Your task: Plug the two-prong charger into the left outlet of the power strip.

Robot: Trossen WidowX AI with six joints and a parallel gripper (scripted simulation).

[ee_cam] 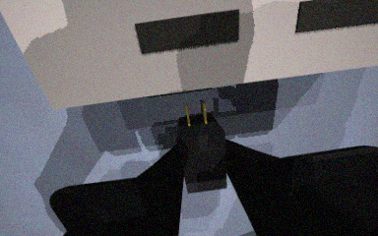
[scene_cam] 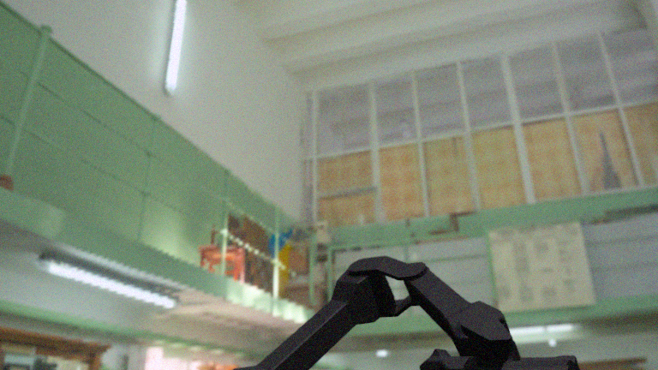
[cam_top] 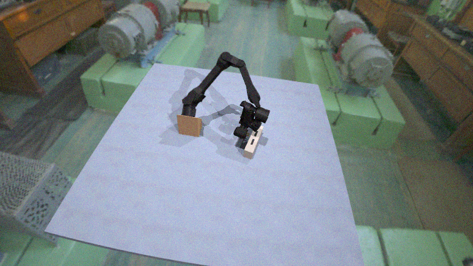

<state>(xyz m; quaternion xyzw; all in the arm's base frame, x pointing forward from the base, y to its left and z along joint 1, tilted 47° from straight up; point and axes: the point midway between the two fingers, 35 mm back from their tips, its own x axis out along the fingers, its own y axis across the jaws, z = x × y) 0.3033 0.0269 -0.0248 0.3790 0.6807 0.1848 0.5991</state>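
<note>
My gripper tip is now 20 mm short of the black two-prong charger, 10 mm to the left of it and 10 mm below it.
</note>
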